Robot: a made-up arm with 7 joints.
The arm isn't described. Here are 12 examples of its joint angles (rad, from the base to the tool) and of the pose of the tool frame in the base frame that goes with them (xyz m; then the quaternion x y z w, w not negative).
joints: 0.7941 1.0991 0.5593 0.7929 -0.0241 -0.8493 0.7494
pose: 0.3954 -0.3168 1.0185 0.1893 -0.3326 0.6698 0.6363
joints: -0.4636 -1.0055 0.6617 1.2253 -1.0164 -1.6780 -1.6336
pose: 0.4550 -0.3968 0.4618 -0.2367 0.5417 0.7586 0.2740
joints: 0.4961 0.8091 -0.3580 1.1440 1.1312 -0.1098 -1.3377
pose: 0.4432 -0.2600 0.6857 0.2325 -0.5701 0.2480 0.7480
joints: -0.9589 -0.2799 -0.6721 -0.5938 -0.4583 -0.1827 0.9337
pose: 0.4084 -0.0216 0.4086 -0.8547 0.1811 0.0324 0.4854
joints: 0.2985 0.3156 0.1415 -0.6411 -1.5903 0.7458 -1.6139
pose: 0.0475 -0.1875 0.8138 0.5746 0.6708 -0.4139 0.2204
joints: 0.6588 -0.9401 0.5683 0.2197 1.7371 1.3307 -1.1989
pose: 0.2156 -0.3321 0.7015 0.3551 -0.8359 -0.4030 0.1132
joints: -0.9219 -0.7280 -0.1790 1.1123 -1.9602 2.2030 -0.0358
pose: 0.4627 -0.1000 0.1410 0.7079 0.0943 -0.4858 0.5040
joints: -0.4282 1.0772 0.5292 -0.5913 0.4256 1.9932 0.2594
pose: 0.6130 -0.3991 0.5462 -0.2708 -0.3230 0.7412 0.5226
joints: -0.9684 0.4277 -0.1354 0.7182 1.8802 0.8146 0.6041
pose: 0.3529 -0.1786 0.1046 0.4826 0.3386 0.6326 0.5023
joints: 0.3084 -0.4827 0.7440 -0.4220 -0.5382 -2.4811 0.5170
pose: 0.1839 -0.3159 0.5897 0.6075 -0.4365 -0.6613 0.0554
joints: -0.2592 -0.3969 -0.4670 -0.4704 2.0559 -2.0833 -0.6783
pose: 0.3326 0.0486 0.4145 -0.1553 -0.4186 0.8850 0.1323
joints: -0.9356 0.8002 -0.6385 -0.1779 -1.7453 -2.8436 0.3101
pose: 0.3628 -0.3327 0.3138 0.5538 -0.3510 0.0464 0.7536
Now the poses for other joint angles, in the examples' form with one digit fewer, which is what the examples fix.
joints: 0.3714 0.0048 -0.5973 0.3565 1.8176 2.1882 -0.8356
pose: 0.379 -0.152 0.669 0.078 -0.660 0.586 0.463
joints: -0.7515 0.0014 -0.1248 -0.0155 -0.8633 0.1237 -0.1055
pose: 0.446 -0.223 0.603 -0.626 -0.479 0.205 0.580
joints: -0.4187 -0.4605 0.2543 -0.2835 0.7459 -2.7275 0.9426
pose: 0.406 -0.127 0.402 0.685 -0.172 -0.706 0.051
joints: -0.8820 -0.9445 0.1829 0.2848 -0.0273 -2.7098 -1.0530
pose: 0.438 -0.146 0.252 0.081 0.133 0.940 0.304
